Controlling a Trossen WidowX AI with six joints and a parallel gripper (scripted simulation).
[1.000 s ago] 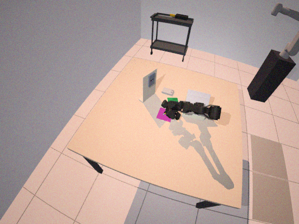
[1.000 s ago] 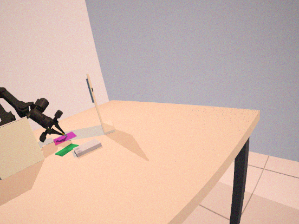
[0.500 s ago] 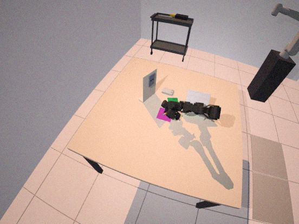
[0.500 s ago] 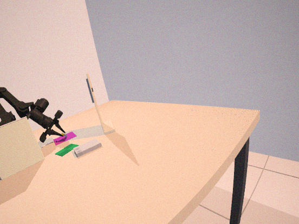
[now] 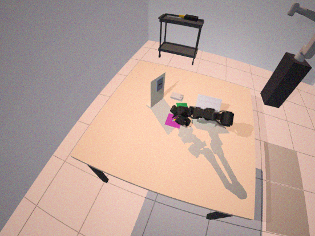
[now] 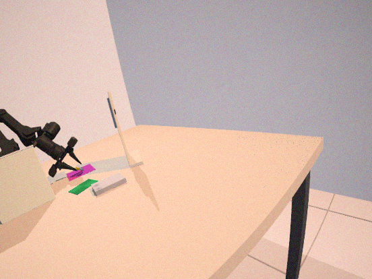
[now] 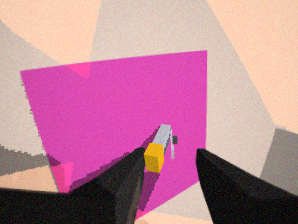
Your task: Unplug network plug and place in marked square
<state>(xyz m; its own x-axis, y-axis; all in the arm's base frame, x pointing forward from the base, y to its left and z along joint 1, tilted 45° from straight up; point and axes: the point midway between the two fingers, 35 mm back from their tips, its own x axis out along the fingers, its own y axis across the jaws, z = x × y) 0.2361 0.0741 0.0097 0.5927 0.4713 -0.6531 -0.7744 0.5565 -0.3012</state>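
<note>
Right now my gripper tip is 1 cm above the network plug. Also, from my gripper tip: magenta marked square: 2 cm below; green patch: 5 cm behind, 18 cm to the right, 2 cm below; upright panel: 17 cm ahead, 17 cm to the right, 11 cm above.
</note>
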